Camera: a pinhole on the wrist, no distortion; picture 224 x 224 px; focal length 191.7 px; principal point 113.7 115.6 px. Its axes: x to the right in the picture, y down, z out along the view. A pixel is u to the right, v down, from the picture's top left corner.
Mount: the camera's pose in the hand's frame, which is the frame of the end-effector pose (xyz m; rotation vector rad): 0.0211 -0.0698 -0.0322 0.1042 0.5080 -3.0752
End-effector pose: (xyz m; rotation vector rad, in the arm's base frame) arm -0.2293 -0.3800 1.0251 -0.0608 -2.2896 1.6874
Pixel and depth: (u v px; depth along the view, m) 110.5 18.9 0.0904
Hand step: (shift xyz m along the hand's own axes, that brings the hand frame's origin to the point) 0.0155 -0.0557 0.0679
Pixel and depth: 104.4 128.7 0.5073
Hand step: 0.0153 -0.2657 0.4377
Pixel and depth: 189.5 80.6 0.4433
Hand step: -0.1840 -0.1380 0.4003
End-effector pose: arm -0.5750 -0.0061 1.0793 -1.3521 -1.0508 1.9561
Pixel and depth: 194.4 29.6 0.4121
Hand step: -0.1838 -0.0295 0.4043
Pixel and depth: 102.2 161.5 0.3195
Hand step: 0.0229 -0.2449 0.2465
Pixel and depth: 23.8 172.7 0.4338
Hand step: 0.2014 -0.3294 0.3504
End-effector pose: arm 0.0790 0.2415 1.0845 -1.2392 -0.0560 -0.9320
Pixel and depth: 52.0 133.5 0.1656
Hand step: 0.0645 -0.1371 0.1230
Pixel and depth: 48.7 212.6 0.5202
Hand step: 0.1735 -0.4844 0.3872
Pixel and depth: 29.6 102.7 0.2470
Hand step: 0.1133 -0.1323 0.2140
